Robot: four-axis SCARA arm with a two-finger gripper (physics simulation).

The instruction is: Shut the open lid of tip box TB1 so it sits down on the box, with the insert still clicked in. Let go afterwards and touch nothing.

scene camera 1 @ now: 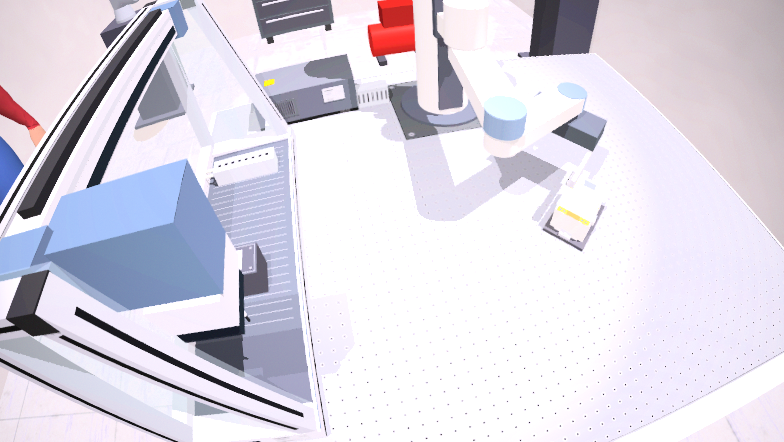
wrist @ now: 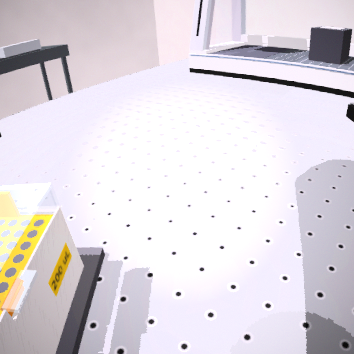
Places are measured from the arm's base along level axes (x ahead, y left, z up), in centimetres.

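Pixels of known places: gripper, fingertip midpoint: (scene camera 1: 536, 167) (wrist: 163, 93); arm's base at its link origin: (scene camera 1: 442, 105).
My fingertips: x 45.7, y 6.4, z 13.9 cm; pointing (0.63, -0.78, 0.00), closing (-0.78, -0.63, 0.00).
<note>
For each thing: its top centre in the pictures, then the offset to it from my fingertips. "spot": a spot on its surface instead.
- Tip box TB1 at its top centre: (scene camera 1: 583, 195) dx +6.2, dy +10.0, dz -4.9 cm
- dark base plate at a spot on its surface: (wrist: 91, 265) spot: dx +6.2, dy +2.2, dz -11.8 cm
- clear latch at a spot on its surface: (wrist: 19, 294) spot: dx +2.3, dy +7.2, dz -6.2 cm
- clear lid at a spot on its surface: (wrist: 42, 194) spot: dx +6.0, dy +3.5, dz -4.9 cm
- white rack at a spot on its surface: (scene camera 1: 247, 166) spot: dx -23.0, dy -61.7, dz -3.8 cm
- dark block at a spot on its surface: (scene camera 1: 255, 274) spot: dx +10.8, dy -58.4, dz -1.3 cm
- grey controller box at a spot on its surface: (scene camera 1: 310, 90) spot: dx -49.2, dy -44.1, dz -2.4 cm
Tip box TB1 (scene camera 1: 572, 225) (wrist: 65, 295) stands upright on a dark base plate (scene camera 1: 583, 246) (wrist: 91, 265) at the right of the table. Its yellow insert (wrist: 25, 246) with round holes shows at the box top in the wrist view, and an orange and clear latch (wrist: 19, 294) is on the side. The clear lid (wrist: 42, 194) shows above the far end of the insert; its full outline is hard to see, and I cannot tell its angle or whether it rests on the box. My gripper (scene camera 1: 579, 180) is open and empty, close to the box's far end; its fingertips do not show in the wrist view.
A framed enclosure with a white rail (scene camera 1: 299, 230) stands at the left, holding a white rack (scene camera 1: 247, 166) and a dark block (scene camera 1: 255, 274) (wrist: 330, 45). A grey controller box (scene camera 1: 310, 90) stands beside the arm's column. A dark block (scene camera 1: 587, 129) lies behind the gripper.
</note>
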